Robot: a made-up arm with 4 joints.
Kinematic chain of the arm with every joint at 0, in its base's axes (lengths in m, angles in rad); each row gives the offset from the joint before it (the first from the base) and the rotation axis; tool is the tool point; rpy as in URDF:
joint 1: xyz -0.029 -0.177 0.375 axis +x
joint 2: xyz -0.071 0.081 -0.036 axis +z
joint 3: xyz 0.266 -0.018 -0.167 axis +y
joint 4: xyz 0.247 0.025 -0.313 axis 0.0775 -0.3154 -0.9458
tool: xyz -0.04 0.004 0.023 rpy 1.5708 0 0
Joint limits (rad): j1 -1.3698..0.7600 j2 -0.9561..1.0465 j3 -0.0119..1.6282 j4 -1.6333..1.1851
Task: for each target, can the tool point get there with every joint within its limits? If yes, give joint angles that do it. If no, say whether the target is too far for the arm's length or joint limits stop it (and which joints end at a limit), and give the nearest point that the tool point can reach.
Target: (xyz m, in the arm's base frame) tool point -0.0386 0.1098 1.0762
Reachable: no: joint limits stop it (at a limit: joint 1, joint 2, joint 3, joint 4) | nearest point 0.1781 0.5285 0.3890 | short by 0.833 m
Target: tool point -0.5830 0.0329 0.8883
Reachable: no: joint limits stop it (at a limit: joint 1, joint 3) | nearest point -0.1434 0.1856 0.1664 | short by 0.859 m
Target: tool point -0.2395 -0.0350 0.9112
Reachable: no: joint limits stop it (at a limit: joint 1, joint 3) | nearest point -0.1170 0.1890 0.1767 | short by 0.778 m
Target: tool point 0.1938 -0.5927 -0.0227
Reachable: yes | joints -0.8941 -0.2473 0.5615 0.9292
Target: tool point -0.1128 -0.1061 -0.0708
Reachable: yes | joints -0.0545 0.6392 1.4597 0.2187
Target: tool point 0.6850 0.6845 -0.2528
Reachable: no: too far | nearest point 0.3128 0.3244 0.0096 | short by 0.581 m
